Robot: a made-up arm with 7 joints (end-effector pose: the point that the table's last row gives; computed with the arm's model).
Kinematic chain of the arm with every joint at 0, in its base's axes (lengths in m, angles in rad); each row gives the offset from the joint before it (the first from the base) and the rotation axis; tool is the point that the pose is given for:
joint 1: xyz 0 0 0.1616 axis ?
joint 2: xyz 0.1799 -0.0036 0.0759 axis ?
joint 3: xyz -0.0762 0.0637 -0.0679 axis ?
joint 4: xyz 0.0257 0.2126 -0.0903 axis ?
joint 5: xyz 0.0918 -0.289 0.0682 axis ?
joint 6: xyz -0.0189 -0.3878 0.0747 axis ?
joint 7: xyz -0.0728 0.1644 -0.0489 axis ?
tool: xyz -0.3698 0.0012 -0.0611
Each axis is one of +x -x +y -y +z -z.
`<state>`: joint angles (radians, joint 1 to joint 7).
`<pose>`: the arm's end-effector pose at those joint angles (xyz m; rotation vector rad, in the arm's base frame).
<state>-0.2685 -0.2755 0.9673 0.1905 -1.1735 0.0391 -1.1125</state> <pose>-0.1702 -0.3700 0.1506 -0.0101 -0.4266 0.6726</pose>
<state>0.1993 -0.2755 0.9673 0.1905 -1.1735 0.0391 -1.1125</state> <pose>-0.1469 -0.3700 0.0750 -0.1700 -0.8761 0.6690</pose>
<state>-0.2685 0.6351 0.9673 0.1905 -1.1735 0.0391 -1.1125</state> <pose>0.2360 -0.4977 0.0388 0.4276 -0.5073 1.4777</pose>
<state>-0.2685 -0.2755 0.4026 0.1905 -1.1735 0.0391 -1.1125</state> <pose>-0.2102 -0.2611 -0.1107 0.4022 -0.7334 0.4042</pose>
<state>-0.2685 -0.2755 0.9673 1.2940 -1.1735 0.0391 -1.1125</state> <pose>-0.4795 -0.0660 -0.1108 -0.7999 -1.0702 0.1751</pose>
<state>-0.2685 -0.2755 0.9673 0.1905 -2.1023 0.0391 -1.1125</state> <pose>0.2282 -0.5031 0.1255 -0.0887 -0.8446 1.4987</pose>
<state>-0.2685 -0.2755 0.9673 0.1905 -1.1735 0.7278 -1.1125</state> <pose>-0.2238 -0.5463 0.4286 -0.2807 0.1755 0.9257</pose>
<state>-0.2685 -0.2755 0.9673 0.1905 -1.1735 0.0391 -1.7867</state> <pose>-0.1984 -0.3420 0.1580 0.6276 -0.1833 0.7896</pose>
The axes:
joint 1: -y
joint 2: +z
joint 3: -x
joint 4: -z
joint 5: +y
joint 6: +z
joint 7: -x

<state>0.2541 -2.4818 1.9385 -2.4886 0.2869 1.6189 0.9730</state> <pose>-0.2615 -0.1401 -0.9534 1.3687 -0.7769 0.9649</pose>
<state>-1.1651 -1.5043 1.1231 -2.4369 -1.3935 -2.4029 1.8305</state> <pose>-0.0422 -0.1138 -0.7829 0.9139 -2.9006 0.1528</pose>
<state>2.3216 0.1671 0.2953 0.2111 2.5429 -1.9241 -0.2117</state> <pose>0.1623 -0.0990 0.1779 0.1370 0.1388 -2.0925</pose>
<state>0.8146 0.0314 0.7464 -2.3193 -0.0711 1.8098 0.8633</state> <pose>1.1369 0.8136 0.3161 0.0646 -0.1542 -2.4422</pose>
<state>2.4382 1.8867 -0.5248 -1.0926 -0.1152 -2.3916 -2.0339</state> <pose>0.1197 0.5088 -0.3364 0.9191 -0.7187 1.6633</pose>
